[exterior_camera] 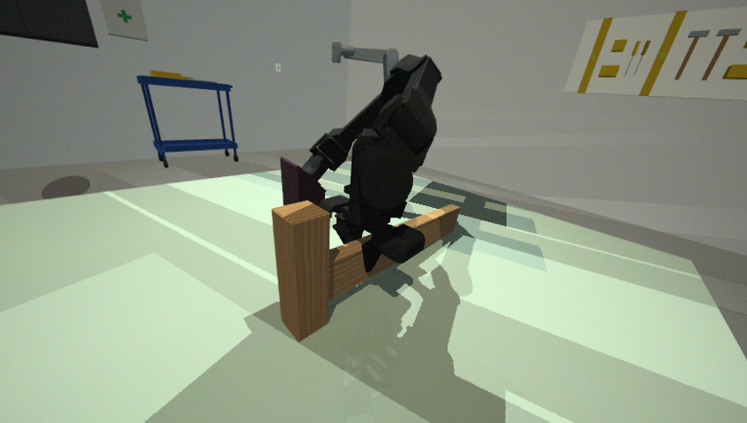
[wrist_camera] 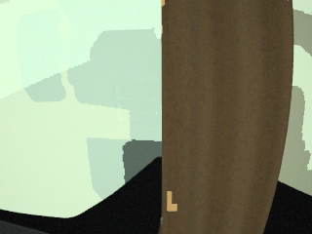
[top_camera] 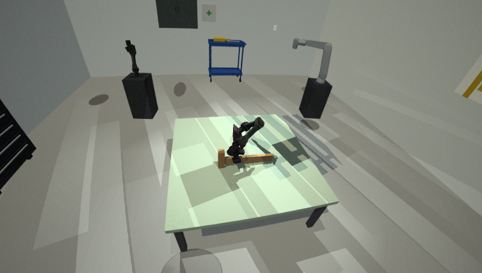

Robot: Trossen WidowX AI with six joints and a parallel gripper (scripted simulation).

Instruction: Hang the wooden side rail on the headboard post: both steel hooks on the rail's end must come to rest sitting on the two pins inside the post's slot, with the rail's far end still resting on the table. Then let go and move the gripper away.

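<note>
My gripper tip is 2 cm short of the wooden headboard post, 11 cm to the left of it and 4 cm below it.
</note>
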